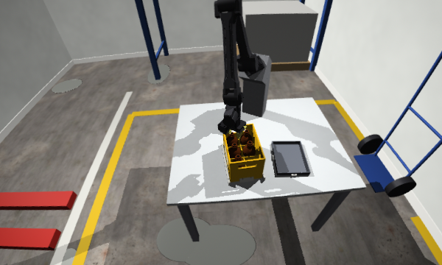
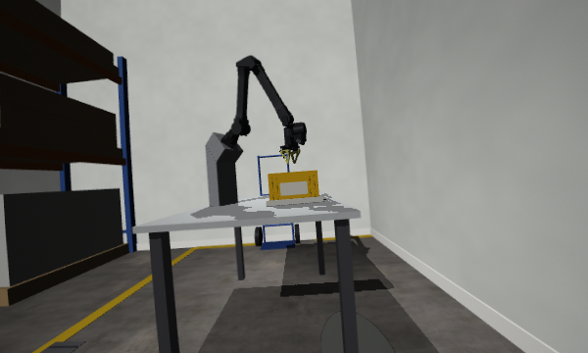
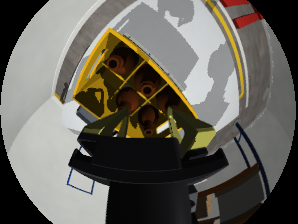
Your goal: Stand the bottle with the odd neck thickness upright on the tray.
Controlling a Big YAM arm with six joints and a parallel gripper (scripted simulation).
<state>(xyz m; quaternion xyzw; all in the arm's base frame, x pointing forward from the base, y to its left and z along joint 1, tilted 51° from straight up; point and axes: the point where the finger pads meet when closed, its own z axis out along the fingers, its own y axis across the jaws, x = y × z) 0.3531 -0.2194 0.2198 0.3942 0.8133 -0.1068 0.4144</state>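
Right now the crate is 15 cm below my hand, 4 cm to the left of it and 2 cm ahead of it. The rest, counted from my hand: dark tray: 31 cm to the left, 22 cm below, 14 cm ahead; brown bottle: 15 cm below, 11 cm to the left, 5 cm behind.
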